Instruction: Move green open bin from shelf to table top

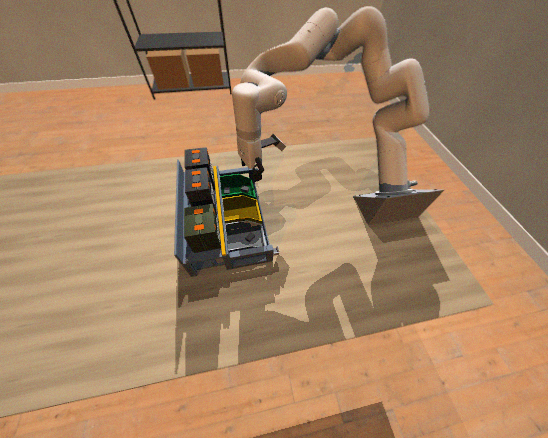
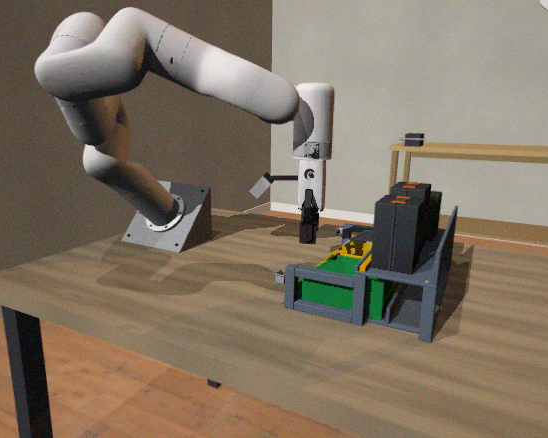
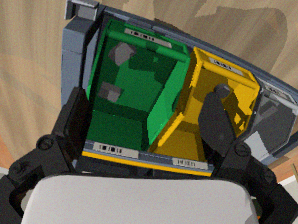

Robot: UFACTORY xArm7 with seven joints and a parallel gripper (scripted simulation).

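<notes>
The green open bin is 8 cm ahead of my hand and 9 cm below it. Round my hand: yellow bin 8 cm ahead, 11 cm to the left, 9 cm below; grey bin 9 cm ahead, 22 cm to the left, 9 cm below.
</notes>
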